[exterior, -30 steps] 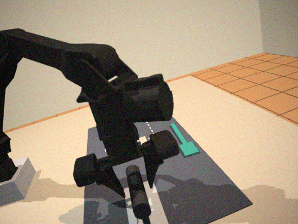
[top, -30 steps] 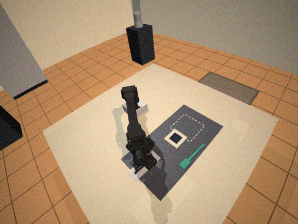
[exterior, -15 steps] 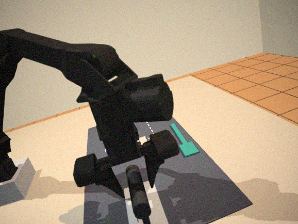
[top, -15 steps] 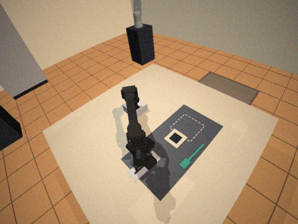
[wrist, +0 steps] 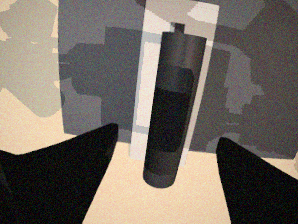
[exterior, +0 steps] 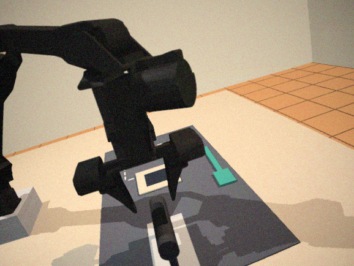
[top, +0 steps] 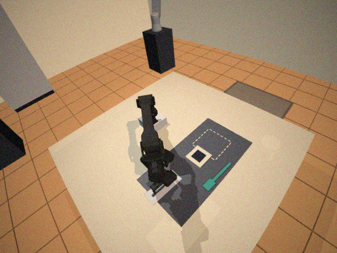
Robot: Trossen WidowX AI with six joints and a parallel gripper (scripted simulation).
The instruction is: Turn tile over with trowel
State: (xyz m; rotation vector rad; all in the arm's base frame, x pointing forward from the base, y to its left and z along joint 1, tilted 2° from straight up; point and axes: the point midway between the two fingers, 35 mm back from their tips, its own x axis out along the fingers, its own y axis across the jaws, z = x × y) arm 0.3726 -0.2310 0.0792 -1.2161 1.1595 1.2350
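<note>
The dark-handled float is 70 mm below my gripper tip and 20 mm to the left of it. Round my gripper tip: white tile: 270 mm to the left, 110 mm below, 10 mm ahead; then teal trowel: 230 mm to the left, 170 mm ahead, 110 mm below; then grey mat: 240 mm to the left, 130 mm below, 30 mm ahead.
</note>
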